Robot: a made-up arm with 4 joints.
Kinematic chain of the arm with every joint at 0, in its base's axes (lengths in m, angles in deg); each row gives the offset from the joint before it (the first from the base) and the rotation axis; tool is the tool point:
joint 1: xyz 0 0 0.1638 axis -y
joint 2: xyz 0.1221 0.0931 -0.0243 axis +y
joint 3: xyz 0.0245 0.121 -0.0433 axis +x
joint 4: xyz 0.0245 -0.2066 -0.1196 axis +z
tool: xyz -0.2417 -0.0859 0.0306
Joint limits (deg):
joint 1: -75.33..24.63
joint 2: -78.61..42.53
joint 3: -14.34..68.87
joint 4: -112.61..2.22
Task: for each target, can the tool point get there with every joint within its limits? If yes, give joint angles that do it. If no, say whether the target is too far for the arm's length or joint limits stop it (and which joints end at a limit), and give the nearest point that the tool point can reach.
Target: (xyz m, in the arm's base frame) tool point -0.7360 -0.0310 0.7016
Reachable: no: too far | nearest point -0.2865 0.1249 0.3012 | short by 0.622 m
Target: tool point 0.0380 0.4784 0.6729
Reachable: no: joint limits stop it (at a limit: joint 1, joint 2, joint 3) | nearest point -0.1032 0.2361 0.3296 | short by 0.443 m
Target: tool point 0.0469 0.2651 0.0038
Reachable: yes | joints -11.38 25.98 2.25 -101.72
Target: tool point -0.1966 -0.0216 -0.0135
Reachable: yes | joints -63.97 -49.29 -4.78 -14.54
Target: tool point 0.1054 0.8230 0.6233
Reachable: no: too far | nearest point 0.1554 0.3157 0.2650 | short by 0.623 m
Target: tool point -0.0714 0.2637 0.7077
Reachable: no: joint limits stop it (at a limit: joint 1, joint 2, joint 3) | nearest point -0.1657 0.2088 0.3625 | short by 0.362 m
